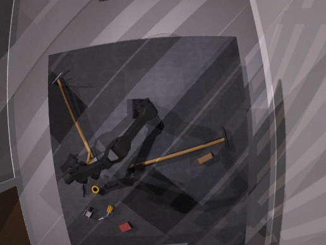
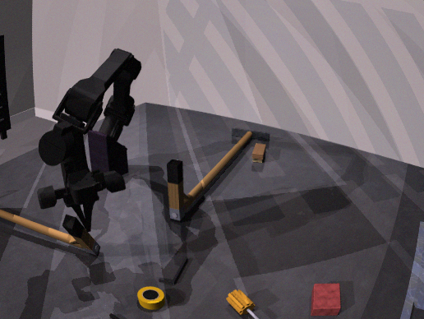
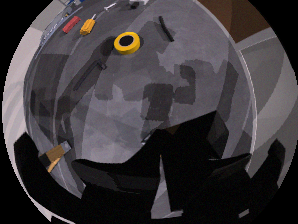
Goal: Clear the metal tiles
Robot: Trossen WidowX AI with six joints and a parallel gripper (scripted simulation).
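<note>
Right now the long wooden-handled scraper is 540 mm to the left of my gripper tip and 30 mm below it. Round my gripper tip: yellow-handled tool: 310 mm ahead, 40 mm to the left, 80 mm below; then yellow tape roll: 160 mm ahead, 20 mm to the right, 80 mm below; then red block: 450 mm ahead, 120 mm to the left, 80 mm below.
</note>
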